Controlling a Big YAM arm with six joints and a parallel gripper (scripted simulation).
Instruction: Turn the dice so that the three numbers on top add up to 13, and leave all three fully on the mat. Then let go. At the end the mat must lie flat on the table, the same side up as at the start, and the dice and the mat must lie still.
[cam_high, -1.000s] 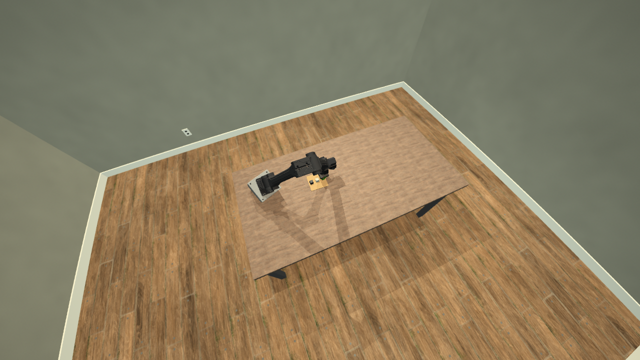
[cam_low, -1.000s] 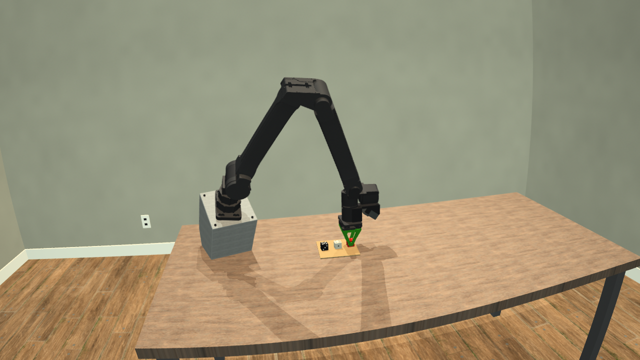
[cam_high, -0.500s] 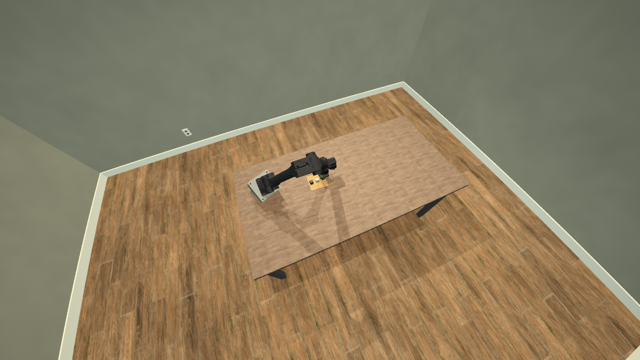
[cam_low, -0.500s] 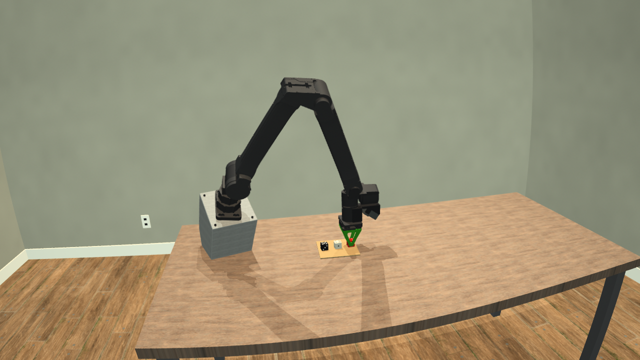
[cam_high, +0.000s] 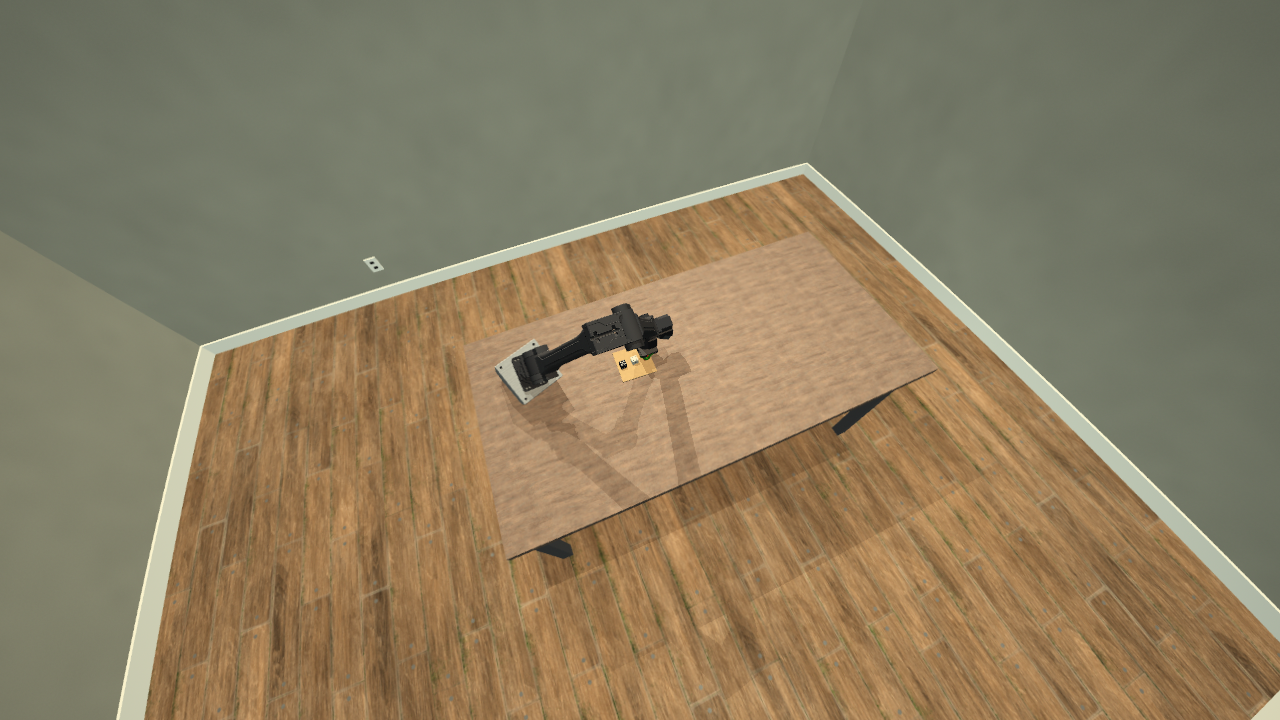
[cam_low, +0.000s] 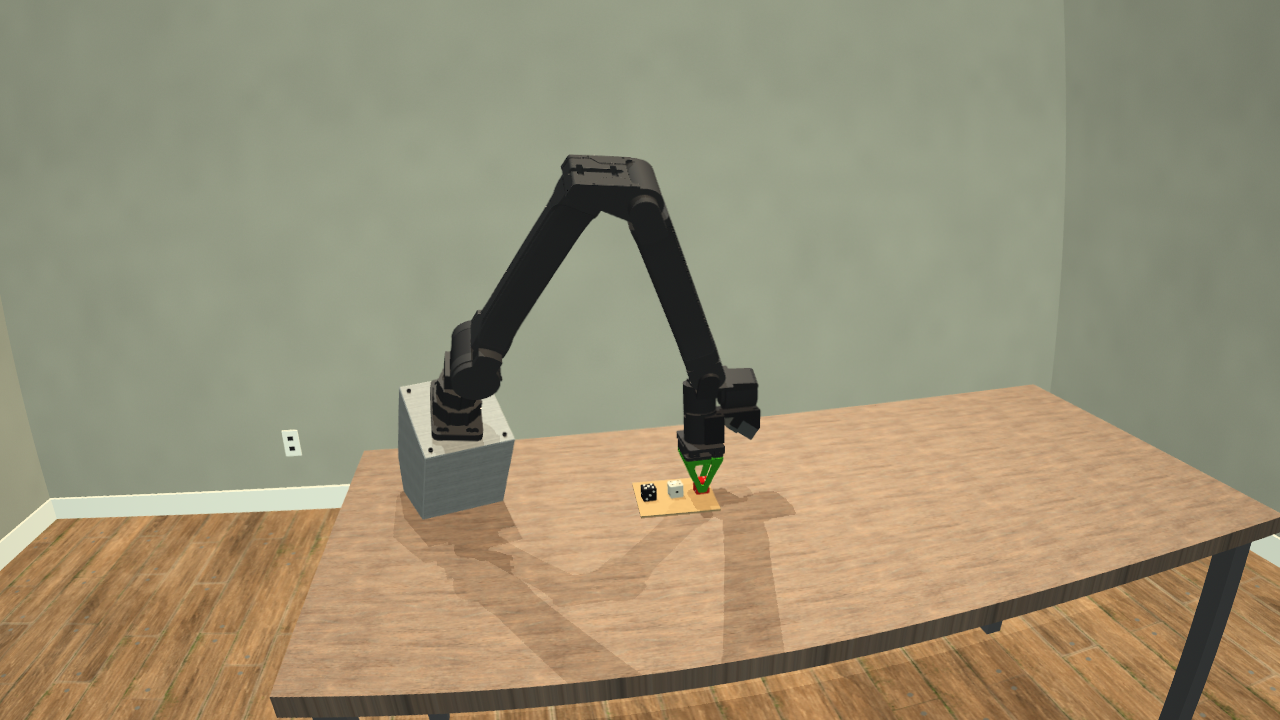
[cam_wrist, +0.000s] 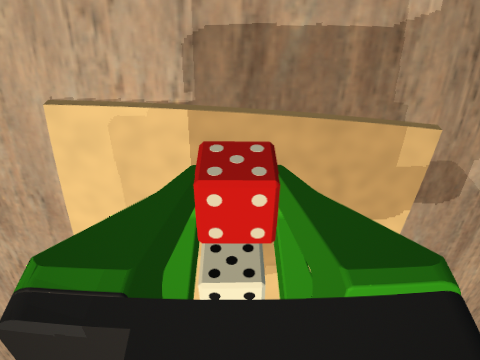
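Right now my hand is right at the red die. The rest, counted from my hand: tan mat (50 mm behind, 10 mm to the left, 20 mm below); black die (90 mm behind, 10 mm to the left); white die (50 mm behind, 10 mm to the left).
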